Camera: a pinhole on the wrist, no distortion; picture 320 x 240 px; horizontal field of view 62.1 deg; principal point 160.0 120.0 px. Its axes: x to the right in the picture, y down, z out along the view. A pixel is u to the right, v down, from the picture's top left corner.
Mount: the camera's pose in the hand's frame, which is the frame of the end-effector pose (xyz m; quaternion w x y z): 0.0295 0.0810 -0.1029 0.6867 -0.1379 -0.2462 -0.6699
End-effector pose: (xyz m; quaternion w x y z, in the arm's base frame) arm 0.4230 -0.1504 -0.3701 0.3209 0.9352 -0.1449 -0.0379
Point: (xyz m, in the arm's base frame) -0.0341 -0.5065 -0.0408
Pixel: outside the picture
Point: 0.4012 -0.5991 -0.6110
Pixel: 259 203
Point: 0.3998 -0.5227 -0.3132
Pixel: 116 206
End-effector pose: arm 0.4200 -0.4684 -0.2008 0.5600 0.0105 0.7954 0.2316
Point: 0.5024 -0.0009 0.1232
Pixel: 29 36
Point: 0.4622 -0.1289 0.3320
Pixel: outside the picture
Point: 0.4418 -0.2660 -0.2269
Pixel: 202 216
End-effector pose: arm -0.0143 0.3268 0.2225 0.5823 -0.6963 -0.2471 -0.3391
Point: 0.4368 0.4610 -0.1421
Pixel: 57 149
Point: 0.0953 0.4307 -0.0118
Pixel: 179 33
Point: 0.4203 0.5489 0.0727
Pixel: 141 232
